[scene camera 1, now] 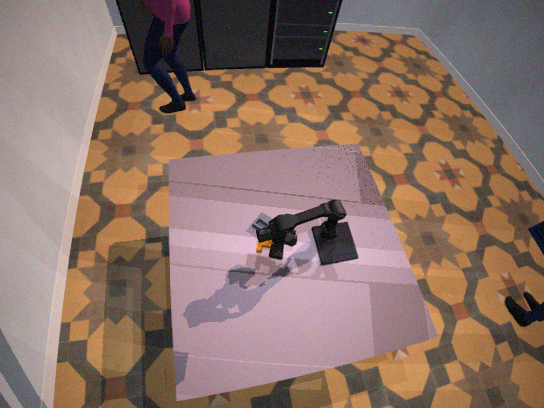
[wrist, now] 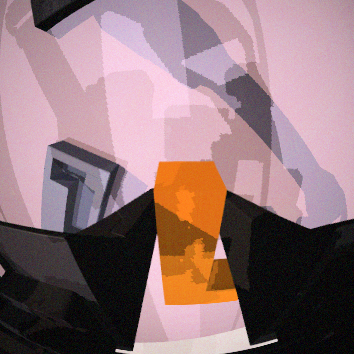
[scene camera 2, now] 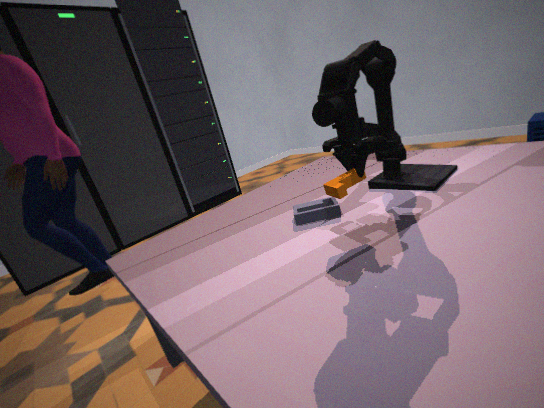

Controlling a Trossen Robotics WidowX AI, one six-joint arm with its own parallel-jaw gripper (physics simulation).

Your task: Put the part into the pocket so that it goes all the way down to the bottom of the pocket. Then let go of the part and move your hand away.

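Pixels of known places: gripper, fingertip midpoint: (scene camera 1: 277,245) (wrist: 186,195) (scene camera 2: 357,176); arm's base at its link origin: (scene camera 1: 326,234) (scene camera 2: 392,176).
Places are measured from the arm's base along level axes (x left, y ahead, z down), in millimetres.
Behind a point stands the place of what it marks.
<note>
The orange part (scene camera 1: 261,246) {x -17, y 388, z -114 mm} (scene camera 2: 336,187) {x -13, y 412, z -112 mm} (wrist: 187,215) {x 0, y 312, z -125 mm} is L-shaped and is held between the fingers of my gripper (wrist: 186,195) {x 1, y 312, z -106 mm}, which is shut on it. In the second scene view the part hangs above the table, apart from the block. The grey block with the pocket (scene camera 1: 261,222) {x -190, y 315, z 11 mm} (scene camera 2: 317,212) {x -132, y 328, z -4 mm} (wrist: 102,182) {x -91, y 292, z -12 mm} lies on the table. Its L-shaped pocket opens upward and is empty. In the wrist view the block is left of the part, and its lower portion is hidden behind the left finger. In the first scene view the arm covers part of the block's right side.
The pink table top (scene camera 1: 300,320) {x 360, y 318, z 23 mm} (scene camera 2: 260,320) {x -47, y 730, z 24 mm} carries the arm's black base plate (scene camera 1: 345,252) {x 131, y -57, z 8 mm} (scene camera 2: 435,175) {x 133, y -5, z 9 mm} and large arm shadows. Dark cabinets (scene camera 1: 235,35) (scene camera 2: 70,125) and a person in a pink top (scene camera 1: 170,55) (scene camera 2: 30,110) stand beyond the table.
</note>
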